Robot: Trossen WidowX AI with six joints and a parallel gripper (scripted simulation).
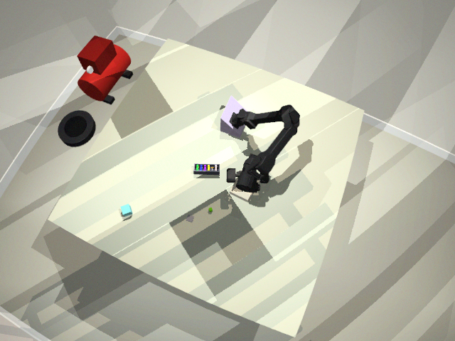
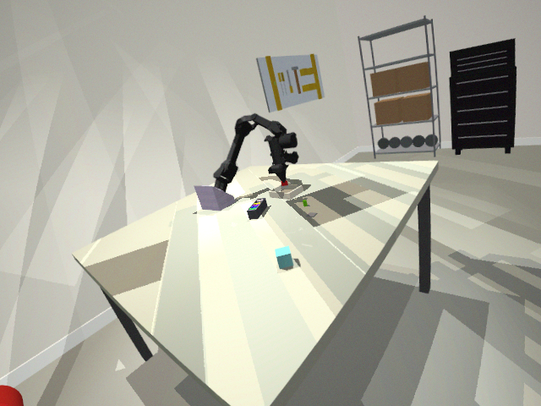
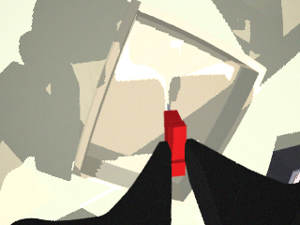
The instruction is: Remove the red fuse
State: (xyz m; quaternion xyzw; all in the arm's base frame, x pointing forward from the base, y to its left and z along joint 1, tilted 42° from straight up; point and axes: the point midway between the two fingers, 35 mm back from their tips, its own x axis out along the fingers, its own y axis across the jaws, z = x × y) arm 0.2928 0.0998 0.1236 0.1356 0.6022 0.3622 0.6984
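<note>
The red fuse lies 1 cm below my gripper tip. Round my gripper tip: white tray: 6 cm below; white fuse: 3 cm behind, 16 cm to the right, 4 cm below; yellow fuse: 2 cm behind, 19 cm to the right, 4 cm below.
</note>
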